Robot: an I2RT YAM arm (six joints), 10 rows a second.
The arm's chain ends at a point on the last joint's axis. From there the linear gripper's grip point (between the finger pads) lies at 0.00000 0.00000 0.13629 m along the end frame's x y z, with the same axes.
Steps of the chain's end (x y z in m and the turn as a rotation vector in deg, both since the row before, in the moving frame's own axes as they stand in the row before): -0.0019 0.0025 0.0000 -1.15 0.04 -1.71; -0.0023 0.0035 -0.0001 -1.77 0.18 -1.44; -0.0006 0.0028 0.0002 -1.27 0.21 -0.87; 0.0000 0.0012 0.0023 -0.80 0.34 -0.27; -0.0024 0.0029 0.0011 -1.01 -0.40 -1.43; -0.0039 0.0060 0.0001 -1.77 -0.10 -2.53
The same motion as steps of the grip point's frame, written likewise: -0.0018 0.0052 0.0000 -1.15 0.04 -1.71; -0.0018 0.0077 -0.0002 -1.77 0.18 -1.44; -0.0001 0.0058 0.0002 -1.27 0.21 -0.87; 0.0008 0.0031 0.0023 -0.80 0.34 -0.27; -0.0033 0.0053 0.0011 -1.01 -0.40 -1.43; -0.0040 0.0102 0.0000 -1.77 -0.10 -2.53
